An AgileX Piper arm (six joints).
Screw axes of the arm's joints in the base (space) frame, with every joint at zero. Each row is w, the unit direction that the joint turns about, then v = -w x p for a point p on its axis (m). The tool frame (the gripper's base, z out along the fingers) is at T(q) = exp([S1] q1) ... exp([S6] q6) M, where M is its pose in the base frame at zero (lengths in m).
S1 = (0, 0, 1, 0, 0, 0)
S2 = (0, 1, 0, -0.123, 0, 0)
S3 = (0, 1, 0, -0.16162, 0, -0.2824)
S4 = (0.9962, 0, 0.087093, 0, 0.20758, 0)
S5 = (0, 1, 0, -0.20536, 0, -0.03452)
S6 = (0.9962, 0, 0.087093, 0, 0.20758, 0)
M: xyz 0.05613 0 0.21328 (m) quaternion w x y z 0.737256 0 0.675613 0
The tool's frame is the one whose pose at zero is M.
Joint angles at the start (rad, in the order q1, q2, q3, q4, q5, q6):
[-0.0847 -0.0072 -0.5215 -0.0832 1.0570 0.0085]
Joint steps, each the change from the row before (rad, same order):
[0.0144 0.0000 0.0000 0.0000 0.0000 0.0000]
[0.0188 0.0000 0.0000 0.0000 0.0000 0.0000]
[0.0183 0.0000 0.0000 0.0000 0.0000 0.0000]
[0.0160 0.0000 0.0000 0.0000 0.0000 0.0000]
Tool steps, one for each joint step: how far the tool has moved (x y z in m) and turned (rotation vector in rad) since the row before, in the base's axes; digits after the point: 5 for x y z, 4 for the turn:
[0.00008 -0.00013 0.00000 0.0000 0.0000 0.0144]
[0.00011 -0.00017 0.00000 0.0000 0.0000 0.0188]
[0.00011 -0.00016 0.00000 0.0000 0.0000 0.0183]
[0.00010 -0.00014 0.00000 0.0000 0.0000 0.0160]

